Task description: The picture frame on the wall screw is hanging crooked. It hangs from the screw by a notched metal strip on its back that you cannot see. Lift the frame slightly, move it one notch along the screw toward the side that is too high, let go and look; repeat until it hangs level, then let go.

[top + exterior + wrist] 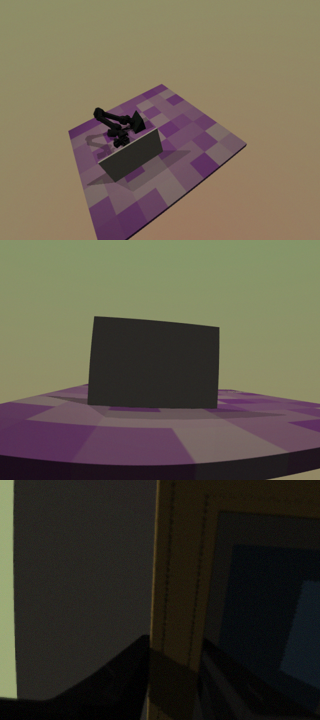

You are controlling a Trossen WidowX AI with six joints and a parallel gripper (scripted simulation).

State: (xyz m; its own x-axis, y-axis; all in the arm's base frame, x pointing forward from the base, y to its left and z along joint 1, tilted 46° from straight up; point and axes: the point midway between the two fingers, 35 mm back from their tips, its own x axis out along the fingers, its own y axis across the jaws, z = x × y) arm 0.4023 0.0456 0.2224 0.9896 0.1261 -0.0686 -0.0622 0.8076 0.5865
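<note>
My gripper tip is 5 cm above the picture frame. Round my gripper tip: wall panel: 7 cm below, 2 cm ahead, 1 cm to the left.
</note>
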